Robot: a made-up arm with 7 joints.
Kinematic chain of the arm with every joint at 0, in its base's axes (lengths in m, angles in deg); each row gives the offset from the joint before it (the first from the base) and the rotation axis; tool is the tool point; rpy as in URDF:
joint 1: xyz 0 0 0.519 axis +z
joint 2: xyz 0 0 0 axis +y
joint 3: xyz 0 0 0.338 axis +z
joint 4: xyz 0.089 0 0 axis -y
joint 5: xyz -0.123 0 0.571 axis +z
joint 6: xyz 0 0 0 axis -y
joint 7: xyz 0.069 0 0 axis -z
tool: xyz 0 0 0 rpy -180 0 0
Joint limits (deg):
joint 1: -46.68..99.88
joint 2: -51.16..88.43
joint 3: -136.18..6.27
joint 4: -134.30..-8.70
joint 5: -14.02..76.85
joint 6: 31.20..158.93
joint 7: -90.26..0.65
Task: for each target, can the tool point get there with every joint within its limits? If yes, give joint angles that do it. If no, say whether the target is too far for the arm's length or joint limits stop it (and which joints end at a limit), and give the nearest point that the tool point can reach.
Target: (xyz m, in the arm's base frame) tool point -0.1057 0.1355 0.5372
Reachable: no: joint limits stop it (at a limit: joint 1, joint 3, joint 4, joint 6) | nearest point -0.1687 0.5405 0.5864 | short by 0.413 m
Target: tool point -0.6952 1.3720 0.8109
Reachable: no: too far | nearest point -0.2389 0.9378 0.7105 | short by 0.638 m
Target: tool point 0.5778 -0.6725 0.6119
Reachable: yes | joints -5.31 49.09 -60.81 -85.29 -5.12 116.09 -73.19
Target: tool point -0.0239 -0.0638 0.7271
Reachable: no: joint limits stop it (at a limit: joint 2, joint 3, joint 4, joint 5, joint 6) | nearest point -0.1358 -0.3624 0.9383 | short by 0.383 m
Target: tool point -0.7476 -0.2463 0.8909
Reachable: yes | joints -34.83 -14.94 -119.89 -88.56 -5.78 93.54 -59.84
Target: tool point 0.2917 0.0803 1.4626
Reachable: yes | joints 50.80 12.27 -67.01 -21.85 44.31 130.48 -69.10
